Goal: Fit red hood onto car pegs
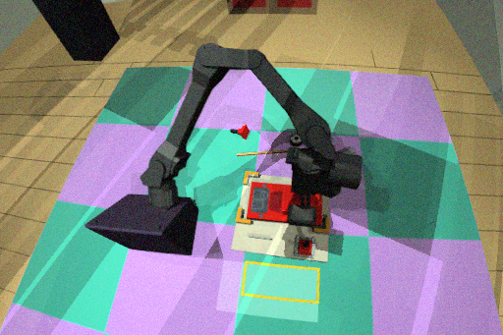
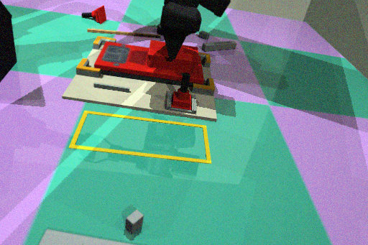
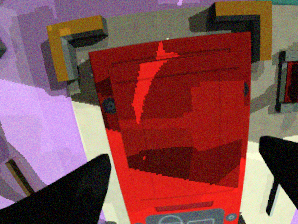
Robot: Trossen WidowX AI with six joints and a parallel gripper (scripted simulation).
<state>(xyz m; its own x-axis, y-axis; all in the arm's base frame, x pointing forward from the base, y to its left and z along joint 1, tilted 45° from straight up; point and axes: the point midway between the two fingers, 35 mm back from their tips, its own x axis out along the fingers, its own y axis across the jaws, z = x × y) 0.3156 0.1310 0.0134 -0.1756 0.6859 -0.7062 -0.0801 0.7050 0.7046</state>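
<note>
Now: the red hood 1 cm below my gripper tip. From my gripper tip the other things lie so: grey engine block 1 cm to the left, 3 cm below; then thin wooden stick 13 cm behind, 16 cm to the left, 5 cm below.
</note>
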